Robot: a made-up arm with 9 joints.
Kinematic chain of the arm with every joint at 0, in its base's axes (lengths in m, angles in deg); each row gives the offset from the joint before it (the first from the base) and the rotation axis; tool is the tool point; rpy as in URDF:
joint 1: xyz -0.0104 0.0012 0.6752 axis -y
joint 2: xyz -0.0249 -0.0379 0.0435 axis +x
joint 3: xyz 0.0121 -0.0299 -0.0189 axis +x
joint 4: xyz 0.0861 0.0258 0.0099 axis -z
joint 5: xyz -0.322 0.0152 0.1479 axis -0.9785 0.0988 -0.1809
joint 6: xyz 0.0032 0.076 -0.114 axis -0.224 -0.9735 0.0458
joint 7: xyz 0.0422 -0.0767 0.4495 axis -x
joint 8: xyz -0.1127 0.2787 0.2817 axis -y
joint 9: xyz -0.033 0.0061 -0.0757 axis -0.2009 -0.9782 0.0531
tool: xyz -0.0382 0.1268 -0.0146 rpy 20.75 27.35 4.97
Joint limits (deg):
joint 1: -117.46..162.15
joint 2: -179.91..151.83
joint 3: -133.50..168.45
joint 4: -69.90..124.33
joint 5: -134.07..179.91
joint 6: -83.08..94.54
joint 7: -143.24..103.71
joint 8: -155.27..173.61
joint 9: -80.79..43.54
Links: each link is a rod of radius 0.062 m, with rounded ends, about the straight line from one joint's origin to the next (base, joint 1, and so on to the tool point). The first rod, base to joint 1, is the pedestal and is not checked.
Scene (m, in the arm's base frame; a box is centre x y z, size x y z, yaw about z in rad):
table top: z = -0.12
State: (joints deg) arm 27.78 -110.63 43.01 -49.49 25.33 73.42 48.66 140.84 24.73
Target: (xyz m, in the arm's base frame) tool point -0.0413 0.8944 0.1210
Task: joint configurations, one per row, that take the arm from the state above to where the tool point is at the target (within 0.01 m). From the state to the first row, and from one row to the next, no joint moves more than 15 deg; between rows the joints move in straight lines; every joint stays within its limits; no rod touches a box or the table.
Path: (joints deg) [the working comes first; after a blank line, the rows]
Joints at the target: 49.70 -100.83 58.16 24.38 10.86 54.32 7.68 155.70 33.84
Straight joint move there: touches the table top.

1: 32.25 -107.20 51.11 -36.09 25.46 66.69 40.63 147.87 31.00
2: 36.72 -103.77 59.22 -22.68 25.59 59.96 32.59 154.90 37.27
3: 41.19 -100.34 67.32 -9.28 25.71 53.22 24.56 161.94 43.54
4: 44.02 -100.50 64.27 1.94 20.76 53.59 18.94 159.86 40.31
5: 46.86 -100.67 61.21 13.16 15.81 53.95 13.31 157.78 37.07
6: 49.70 -100.83 58.16 24.38 10.86 54.32 7.68 155.70 33.84

